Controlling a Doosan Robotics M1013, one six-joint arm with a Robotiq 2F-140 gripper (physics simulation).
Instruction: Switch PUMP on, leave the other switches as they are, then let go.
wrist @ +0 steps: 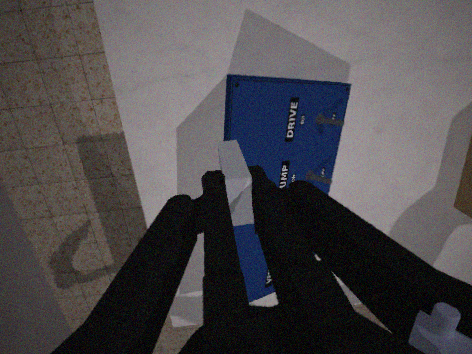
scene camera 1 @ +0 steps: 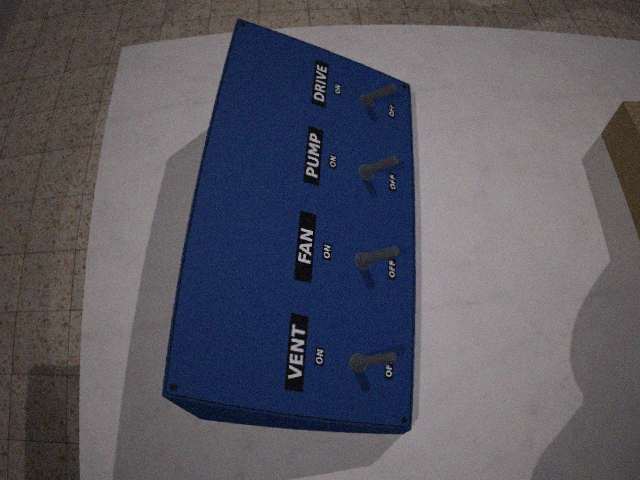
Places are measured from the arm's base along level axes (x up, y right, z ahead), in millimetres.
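Where they show: gripper, fingertip midpoint: (wrist: 228, 158).
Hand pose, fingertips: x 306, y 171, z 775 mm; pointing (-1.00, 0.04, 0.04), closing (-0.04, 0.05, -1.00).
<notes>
Things, the pixels of their top centre, and the offset from my fingertips. Level surfaces: height alone.
- PUMP, top centre: (scene camera 1: 382, 156) (wrist: 323, 182) dz -201, dx -284, dy -155 mm
- FAN, top centre: (scene camera 1: 381, 248) dz -190, dx -284, dy -274 mm
- VENT, top centre: (scene camera 1: 378, 355) dz -179, dx -284, dy -394 mm
- pale table, surface height: dx -414 mm
The blue switch panel (scene camera 1: 242, 206) (wrist: 260, 105) has levers for DRIVE (scene camera 1: 379, 95) (wrist: 330, 120), PUMP (scene camera 1: 381, 167) (wrist: 320, 177), FAN (scene camera 1: 378, 256) and VENT (scene camera 1: 374, 360). All these levers lean toward their OFF labels in the scene view. My gripper (wrist: 228, 158) is shut and empty. It hangs above the panel's label side in the wrist view, left of the PUMP lever and apart from it. The fingers hide the FAN lever, the VENT lever and part of the panel there. The gripper does not show in the scene view.
The panel stands on a pale table (scene camera 1: 491, 206) (wrist: 160, 55). A brown block (scene camera 1: 623, 144) (wrist: 465, 185) stands at the right edge in both views. Tiled floor (scene camera 1: 41, 206) (wrist: 45, 90) lies beyond the table's left edge. A pale rounded object (wrist: 459, 250) shows at the wrist view's lower right.
</notes>
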